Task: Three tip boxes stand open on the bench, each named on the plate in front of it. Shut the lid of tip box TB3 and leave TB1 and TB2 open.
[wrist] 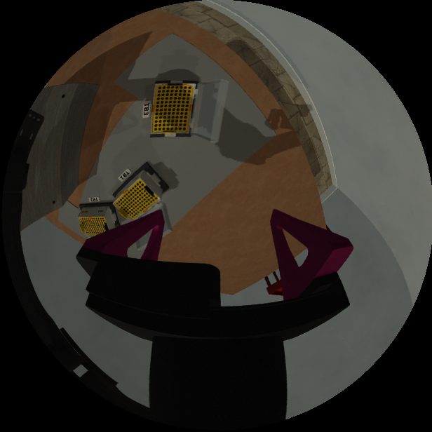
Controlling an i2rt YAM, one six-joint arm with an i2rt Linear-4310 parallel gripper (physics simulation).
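Note:
Tip box TB3 [172, 109] stands at the upper middle of the wrist view, its yellow perforated top showing. Its clear lid [210, 110] stands open on the right side, opposite its name plate [146, 109]. Tip box TB1 [137, 198] stands turned at an angle at the left, its clear lid open and partly behind a finger. Tip box TB2 [93, 225] is at the lower left of TB1; its lid cannot be made out, with the gripper in front of that area. My gripper [217, 215] is open and empty, apart from all three boxes, with TB3 beyond its fingertips.
The boxes stand on a grey mat [200, 165] on the brown bench [235, 220]. A dark grey board [65, 150] lies at the left. A stone-patterned strip [305, 125] and a pale wall edge bound the right. A red item [274, 288] shows behind the right finger.

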